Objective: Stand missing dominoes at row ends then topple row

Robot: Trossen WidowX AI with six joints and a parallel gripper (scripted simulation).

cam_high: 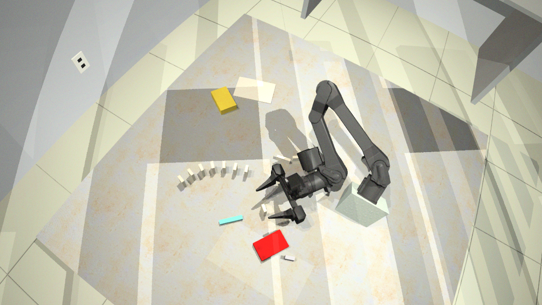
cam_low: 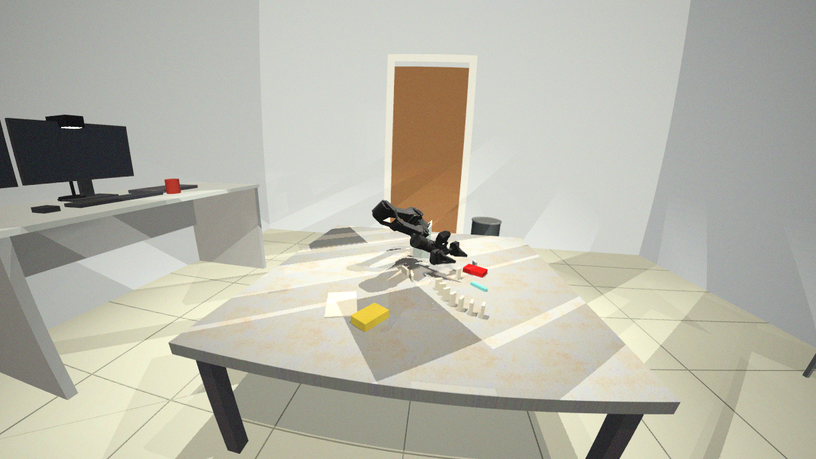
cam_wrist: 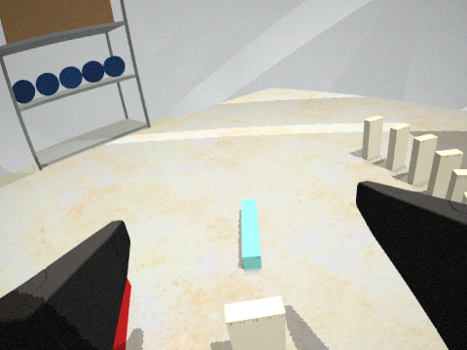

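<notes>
The red block lies 90 mm behind my gripper tip, 70 mm to the left of it and 80 mm below it. From my gripper tip the other things lie so: small grey block 160 mm behind, 70 mm to the left, 80 mm below; yellow block 380 mm ahead, 260 mm to the right, 80 mm below; cyan bar 60 mm ahead, 80 mm to the left, 90 mm below.
</notes>
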